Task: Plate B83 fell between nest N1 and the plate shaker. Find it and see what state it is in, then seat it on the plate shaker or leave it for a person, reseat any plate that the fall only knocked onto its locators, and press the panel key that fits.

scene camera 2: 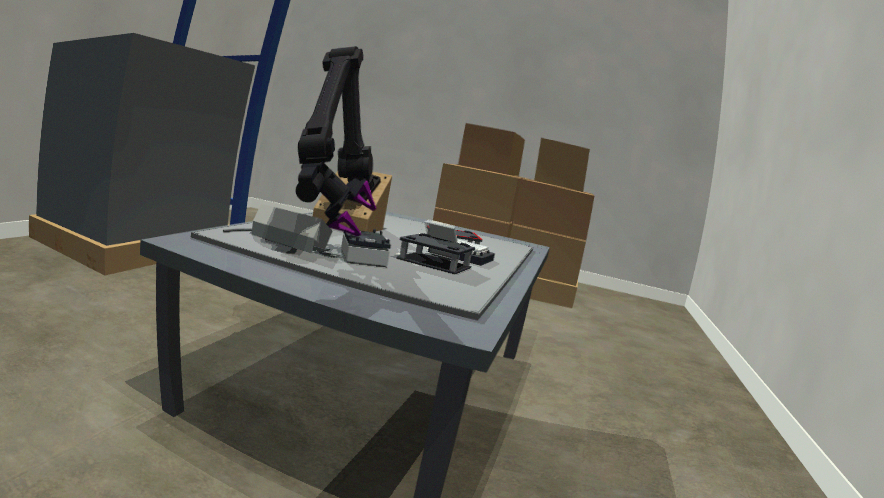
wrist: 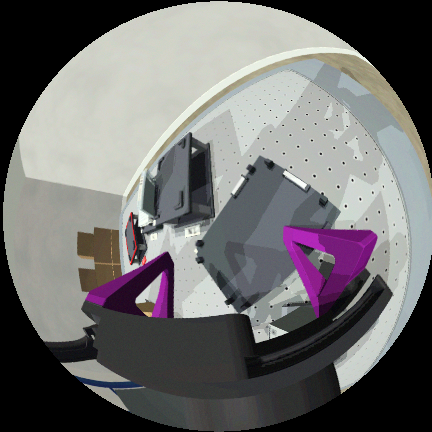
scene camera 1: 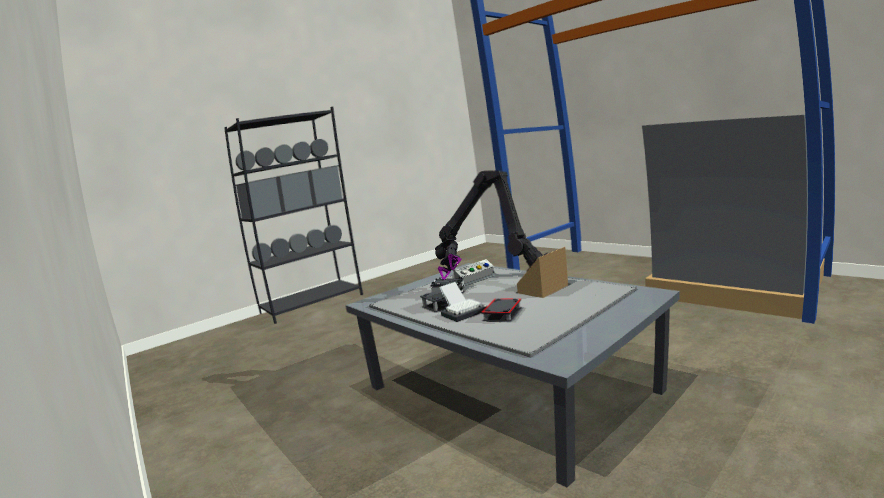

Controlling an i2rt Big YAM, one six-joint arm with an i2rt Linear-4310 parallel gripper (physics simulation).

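Places are measured from the arm's base along level axes (x ahead, y left, z up), in millimetres.
Where they show: gripper, fingertip midpoint: (scene camera 2: 367, 222) (wrist: 227, 246) (scene camera 1: 447, 274); arm's base, origin of the base link: (scene camera 1: 539, 264).
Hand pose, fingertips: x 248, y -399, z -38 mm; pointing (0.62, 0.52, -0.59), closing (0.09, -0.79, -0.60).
Note:
Things, the pixels of their top centre, and the offset from my fingertips. "spot": a spot on its surface instead. Level surfaces: height alone.
- dark-topped unit with small corner posts, surface spot: (wrist: 250, 220) spot: 23 mm ahead, 7 mm right, 33 mm down
- flat white plate, middle of its top: (scene camera 2: 463, 243) (scene camera 1: 463, 305) 155 mm ahead, 321 mm left, 49 mm down
- black base, middle of its top: (scene camera 2: 463, 245) (scene camera 1: 463, 306) 155 mm ahead, 321 mm left, 56 mm down
- key panel, middle of its top: (scene camera 2: 293, 210) (scene camera 1: 472, 264) 201 mm back, 54 mm right, 4 mm down
- perforated board, its level: 88 mm down
My gripper (scene camera 1: 449, 269) (scene camera 2: 366, 221) (wrist: 227, 246) is open and empty, tilted above a dark-topped unit with small corner posts (scene camera 2: 366, 241) (wrist: 250, 220), likely the plate shaker. A black raised stand (scene camera 1: 433, 301) (scene camera 2: 433, 241) (wrist: 175, 180) is beside it. Past the stand, a white plate-like piece (scene camera 1: 450, 293) (scene camera 2: 440, 230) (wrist: 148, 195) is steeply tilted above a flat white plate (scene camera 1: 465, 306) on a black base (scene camera 1: 456, 316). I cannot read which is B83 or N1. The key panel (scene camera 1: 475, 270) (scene camera 2: 287, 228) shows white, green, yellow and blue keys in scene camera 1; the gripper mostly hides it in the wrist view.
A red-rimmed black stand (scene camera 1: 502, 305) (scene camera 2: 468, 235) (wrist: 132, 238) is beyond the white plates. A wooden block (scene camera 1: 542, 275) (scene camera 2: 381, 207) is at the arm's base. A perforated board (scene camera 1: 556, 327) (scene camera 2: 451, 296) (wrist: 325, 150) lies on the table (scene camera 1: 618, 346).

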